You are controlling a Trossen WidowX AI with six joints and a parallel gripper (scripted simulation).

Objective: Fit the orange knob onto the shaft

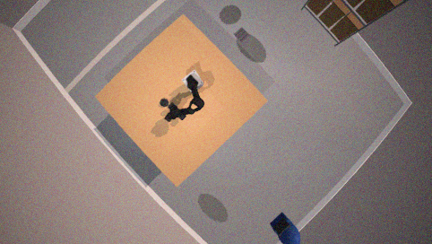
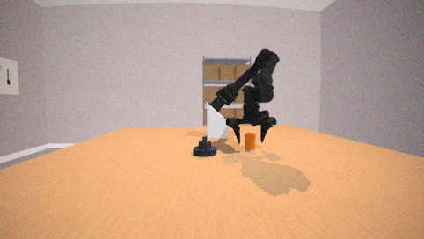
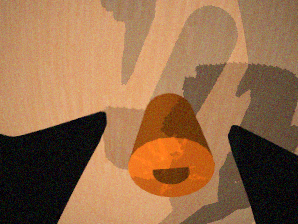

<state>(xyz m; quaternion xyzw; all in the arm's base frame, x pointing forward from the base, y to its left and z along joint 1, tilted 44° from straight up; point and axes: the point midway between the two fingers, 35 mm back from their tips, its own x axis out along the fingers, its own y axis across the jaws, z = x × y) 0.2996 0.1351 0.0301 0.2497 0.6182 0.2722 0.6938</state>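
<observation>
Now: gripper tip 10 mm below the orange knob. From my gripper tip the other things lie so: pedestal 50 mm ahead, 180 mm to the right, 10 mm above.
</observation>
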